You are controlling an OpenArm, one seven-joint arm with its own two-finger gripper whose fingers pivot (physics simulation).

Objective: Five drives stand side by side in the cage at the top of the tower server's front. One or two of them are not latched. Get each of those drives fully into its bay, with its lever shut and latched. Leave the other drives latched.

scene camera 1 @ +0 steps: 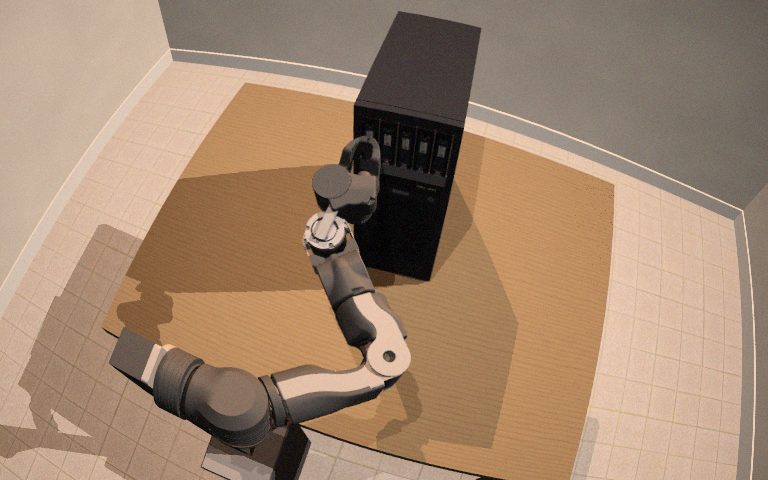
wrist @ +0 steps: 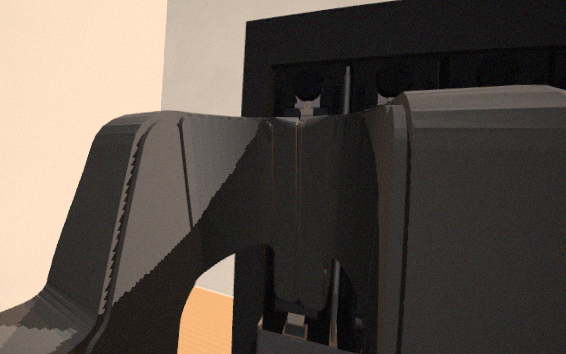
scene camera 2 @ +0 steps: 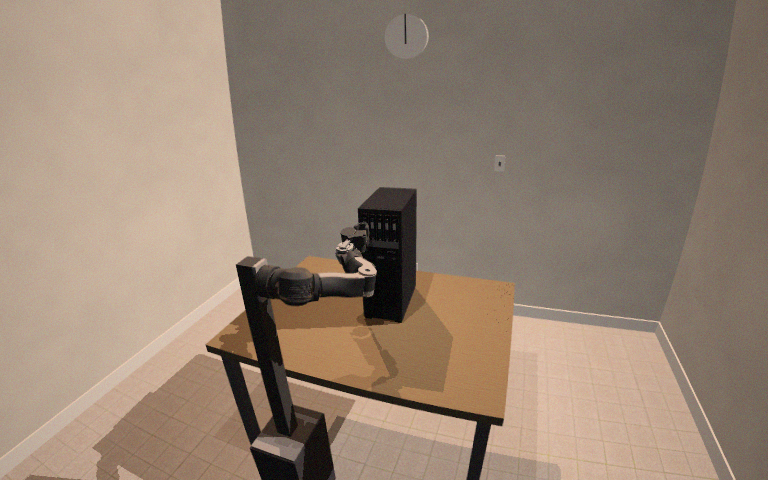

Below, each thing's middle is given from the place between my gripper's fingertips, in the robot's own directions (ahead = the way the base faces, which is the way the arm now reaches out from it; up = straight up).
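With the black tower server (scene camera 1: pixel 422 75) to measure from, my hand is 180 mm above it, 50 mm to the left of it and 170 mm short of it.
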